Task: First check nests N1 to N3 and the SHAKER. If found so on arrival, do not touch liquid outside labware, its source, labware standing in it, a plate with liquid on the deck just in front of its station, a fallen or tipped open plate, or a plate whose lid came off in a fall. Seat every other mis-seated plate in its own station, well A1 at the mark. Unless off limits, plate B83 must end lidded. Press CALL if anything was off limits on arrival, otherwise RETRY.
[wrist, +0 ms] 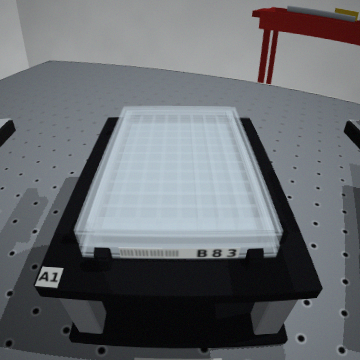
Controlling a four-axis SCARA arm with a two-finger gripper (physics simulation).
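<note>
Plate B83 lies on a black raised station in the middle of the wrist view. It looks level, with its barcode label facing the camera and two small black tabs at its front edge. A clear lid covers it and looks flat. The A1 mark is on the station's front left corner; which plate corner is well A1 cannot be read. My gripper is open and empty, its fingers wide apart at the left and right image edges, above and clear of the plate. The nests, SHAKER, CALL and RETRY do not show identifiably.
The station stands on grey pillars over a black base on the grey perforated deck. A pale strip shows at the bottom edge. A red table with a grey and a yellow item stands beyond the deck at the back right.
</note>
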